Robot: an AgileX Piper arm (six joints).
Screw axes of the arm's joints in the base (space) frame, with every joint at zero. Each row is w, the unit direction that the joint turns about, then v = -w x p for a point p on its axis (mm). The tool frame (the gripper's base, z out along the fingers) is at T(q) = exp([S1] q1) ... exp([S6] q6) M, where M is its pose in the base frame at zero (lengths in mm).
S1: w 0 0 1 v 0 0 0
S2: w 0 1 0 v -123 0 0
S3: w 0 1 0 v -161.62 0 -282.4
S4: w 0.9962 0 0.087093 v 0 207.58 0
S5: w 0 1 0 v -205.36 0 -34.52
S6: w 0.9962 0 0.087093 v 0 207.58 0
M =
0.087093 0 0.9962 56.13
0 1 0 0
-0.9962 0 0.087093 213.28
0 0 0 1
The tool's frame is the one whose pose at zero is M.
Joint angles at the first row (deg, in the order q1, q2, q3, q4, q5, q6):
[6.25, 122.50, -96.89, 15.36, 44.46, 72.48]
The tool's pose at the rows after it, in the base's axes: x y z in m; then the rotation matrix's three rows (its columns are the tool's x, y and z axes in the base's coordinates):
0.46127 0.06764 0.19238; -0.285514 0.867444 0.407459; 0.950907 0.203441 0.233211; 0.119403 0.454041 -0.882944
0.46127 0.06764 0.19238; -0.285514 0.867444 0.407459; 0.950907 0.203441 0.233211; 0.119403 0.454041 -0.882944
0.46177 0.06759 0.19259; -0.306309 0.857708 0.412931; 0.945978 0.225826 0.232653; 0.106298 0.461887 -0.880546
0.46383 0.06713 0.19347; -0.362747 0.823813 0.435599; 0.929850 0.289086 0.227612; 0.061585 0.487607 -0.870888
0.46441 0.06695 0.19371; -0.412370 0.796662 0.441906; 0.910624 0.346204 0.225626; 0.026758 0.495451 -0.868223
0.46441 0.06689 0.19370; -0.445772 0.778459 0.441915; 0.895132 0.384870 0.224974; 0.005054 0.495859 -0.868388
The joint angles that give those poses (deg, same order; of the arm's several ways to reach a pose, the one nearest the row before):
[6.25, 122.50, -96.89, 15.53, 44.46, 72.48]
[6.25, 122.50, -96.89, 15.53, 44.46, 72.48]
[6.25, 122.50, -96.89, 15.53, 44.12, 71.05]
[6.25, 122.50, -96.89, 15.30, 42.68, 67.04]
[6.25, 122.50, -96.89, 15.18, 42.28, 63.48]
[6.25, 122.50, -96.89, 15.13, 42.28, 61.08]

